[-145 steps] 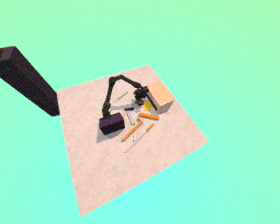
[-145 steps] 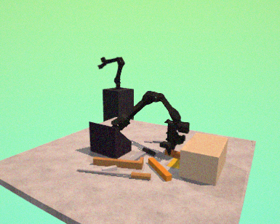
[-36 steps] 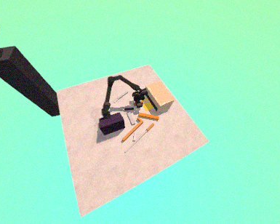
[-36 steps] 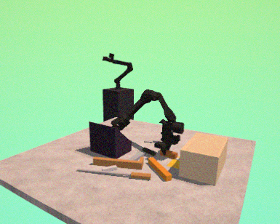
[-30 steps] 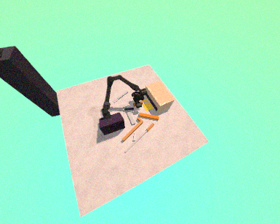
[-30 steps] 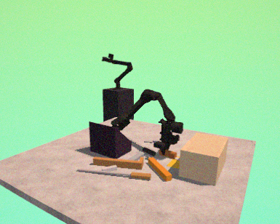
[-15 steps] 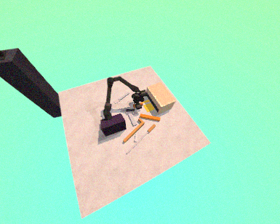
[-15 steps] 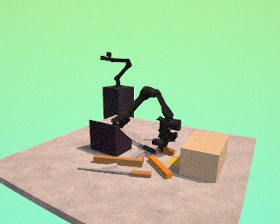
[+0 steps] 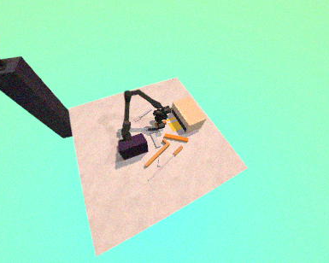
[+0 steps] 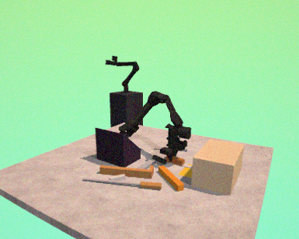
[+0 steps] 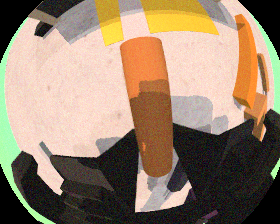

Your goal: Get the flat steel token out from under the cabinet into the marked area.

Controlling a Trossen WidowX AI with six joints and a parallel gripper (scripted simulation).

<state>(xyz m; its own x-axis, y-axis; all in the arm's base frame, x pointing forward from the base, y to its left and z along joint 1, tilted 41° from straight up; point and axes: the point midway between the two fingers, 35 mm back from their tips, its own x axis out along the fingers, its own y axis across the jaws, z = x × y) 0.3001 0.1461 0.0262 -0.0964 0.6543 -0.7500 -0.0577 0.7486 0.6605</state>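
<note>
My gripper tip is now 100 mm past the dark-handled tool and 40 mm to the left of it. Also, from my gripper tip: orange bar 190 mm to the right, 120 mm ahead, 10 mm above.
</note>
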